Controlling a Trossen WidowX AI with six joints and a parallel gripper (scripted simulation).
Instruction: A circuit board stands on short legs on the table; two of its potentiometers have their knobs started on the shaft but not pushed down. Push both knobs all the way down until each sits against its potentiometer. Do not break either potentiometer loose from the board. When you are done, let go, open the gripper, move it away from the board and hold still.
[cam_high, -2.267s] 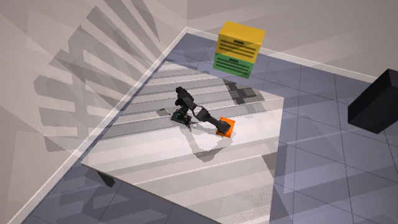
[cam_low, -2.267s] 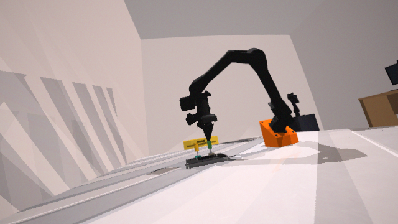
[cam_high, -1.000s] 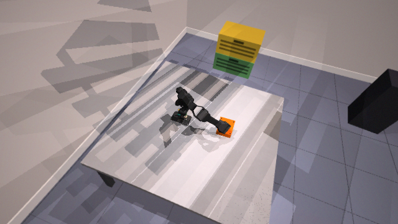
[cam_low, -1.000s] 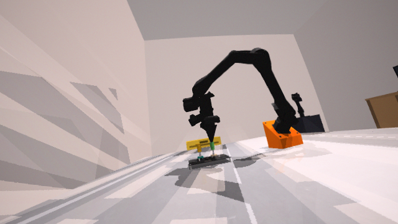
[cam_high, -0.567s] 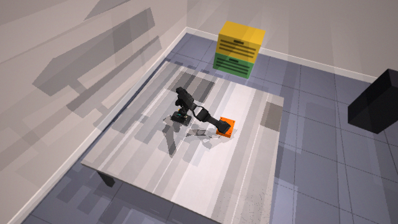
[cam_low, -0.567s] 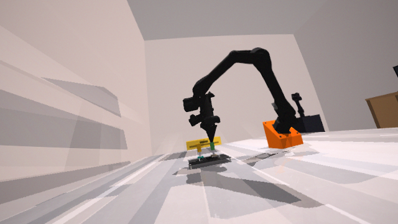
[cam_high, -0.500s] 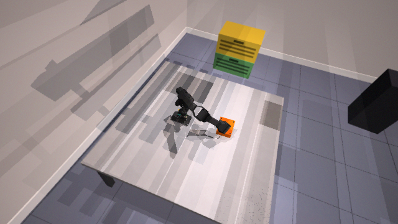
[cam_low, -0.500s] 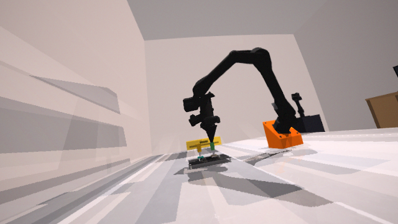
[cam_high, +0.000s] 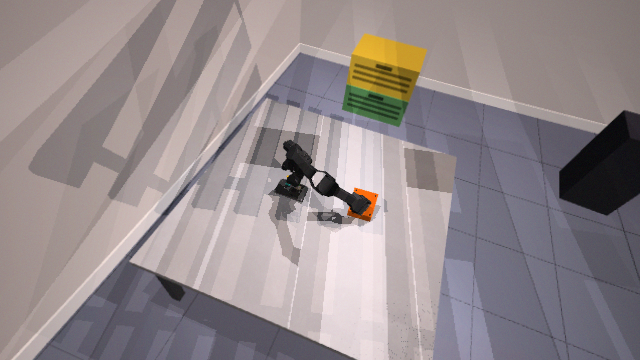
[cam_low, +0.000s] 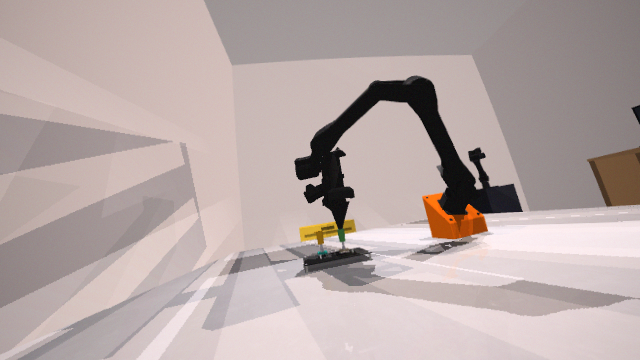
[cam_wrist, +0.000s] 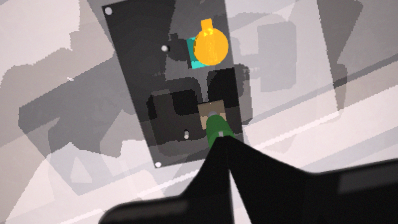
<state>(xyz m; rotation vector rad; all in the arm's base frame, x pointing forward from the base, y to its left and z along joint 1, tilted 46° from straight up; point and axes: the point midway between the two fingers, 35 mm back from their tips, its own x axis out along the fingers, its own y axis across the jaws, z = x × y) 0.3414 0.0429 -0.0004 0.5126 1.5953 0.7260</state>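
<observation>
My gripper tip is 6 cm short of the orange knob, 1 cm to the right of it and 1 cm above it. The rest, counted from my gripper tip: green knob (1 cm below).
</observation>
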